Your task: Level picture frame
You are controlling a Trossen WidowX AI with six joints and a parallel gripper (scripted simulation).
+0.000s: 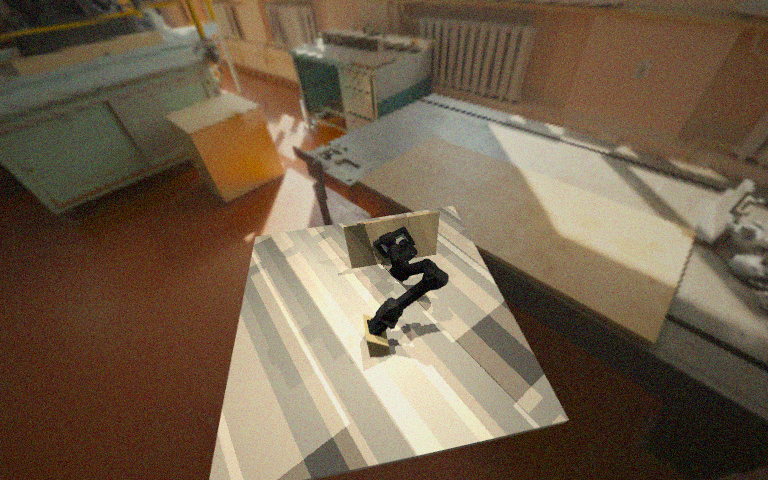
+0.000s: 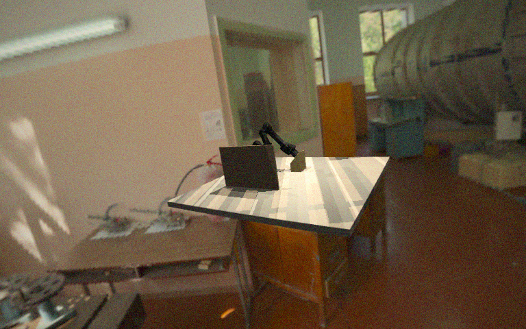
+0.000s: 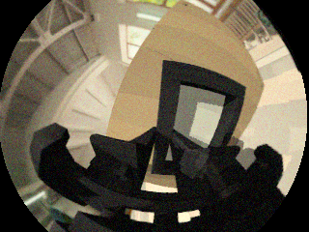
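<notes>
Now: the black picture frame 2 cm to the right of my gripper tip and 5 cm below it. From my gripper tip the other things lie so: tan wall board: 2 cm ahead, 2 cm to the right, 6 cm below.
</notes>
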